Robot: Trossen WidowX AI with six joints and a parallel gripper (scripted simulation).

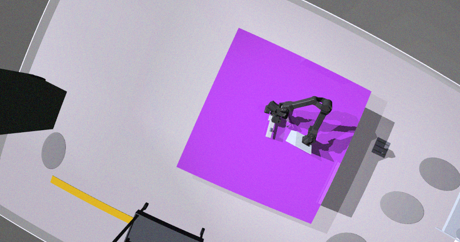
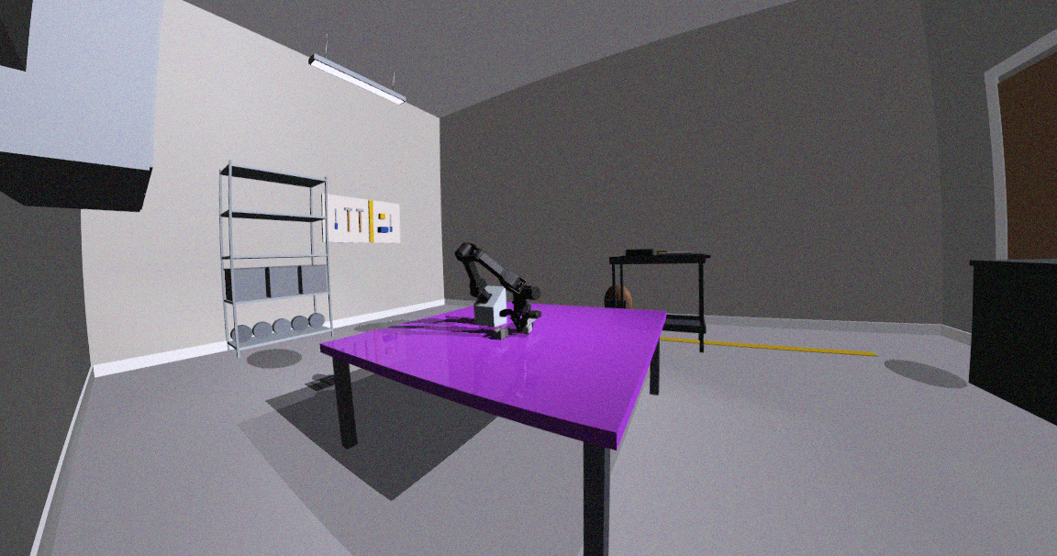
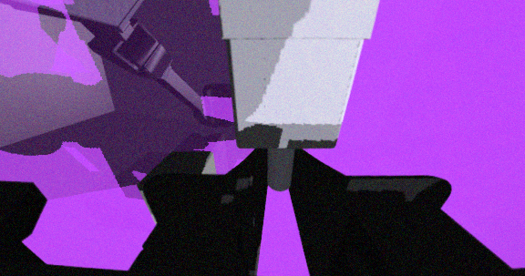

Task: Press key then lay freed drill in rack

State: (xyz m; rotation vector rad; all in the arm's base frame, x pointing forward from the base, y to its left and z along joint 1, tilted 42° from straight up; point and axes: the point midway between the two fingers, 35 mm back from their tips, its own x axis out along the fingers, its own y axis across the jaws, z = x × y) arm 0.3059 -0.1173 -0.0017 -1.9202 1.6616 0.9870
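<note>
Right now my gripper tip is 5 cm to the right of the slim drill, 4 cm below it and 1 cm past it. Round my gripper tip: rack (7 cm to the right, 6 cm behind); then dark key (14 cm to the left, 4 cm behind, 4 cm above); then pale grey block (11 cm to the left, 3 cm behind, 3 cm above).
</note>
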